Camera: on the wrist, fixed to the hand. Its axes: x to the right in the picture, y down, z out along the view.
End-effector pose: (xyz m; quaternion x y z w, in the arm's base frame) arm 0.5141 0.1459 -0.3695 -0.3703 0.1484 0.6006 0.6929
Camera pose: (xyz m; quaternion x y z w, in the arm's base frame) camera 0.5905 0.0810 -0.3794 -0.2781 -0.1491 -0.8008 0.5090
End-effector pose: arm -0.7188 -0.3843 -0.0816 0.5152 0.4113 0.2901 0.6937
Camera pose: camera -0.7922 -0.3903 -0.1503 -0.4833 0.6784 -0.5414 0.1147
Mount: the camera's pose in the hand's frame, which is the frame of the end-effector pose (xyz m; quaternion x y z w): -0.0225 -0.0689 -0.0699 -0.0251 -0.2847 0.9571 0.0474
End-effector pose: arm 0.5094 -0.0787 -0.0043 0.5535 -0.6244 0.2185 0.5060
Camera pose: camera 0.5967 -0.0300 -0.0163 0.5219 0.7089 -0.3214 0.3490
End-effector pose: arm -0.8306 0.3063 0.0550 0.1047 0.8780 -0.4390 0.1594
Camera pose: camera -0.8452 0.3207 0.1536 0.7163 -0.0930 0.1240 0.6803
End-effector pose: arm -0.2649 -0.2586 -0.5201 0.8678 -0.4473 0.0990 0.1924
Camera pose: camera -0.2218 -0.1762 -0.4814 0.3636 0.9091 0.0695 0.1912
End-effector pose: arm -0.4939 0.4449 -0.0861 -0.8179 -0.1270 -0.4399 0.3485
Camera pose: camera -0.5865 0.4494 -0.0468 -0.2943 0.6886 0.5424 0.3809
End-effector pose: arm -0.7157 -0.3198 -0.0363 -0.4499 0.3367 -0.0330 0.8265
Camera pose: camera -0.7569 -0.4030 0.0026 0.2708 0.2121 0.9260 0.1553
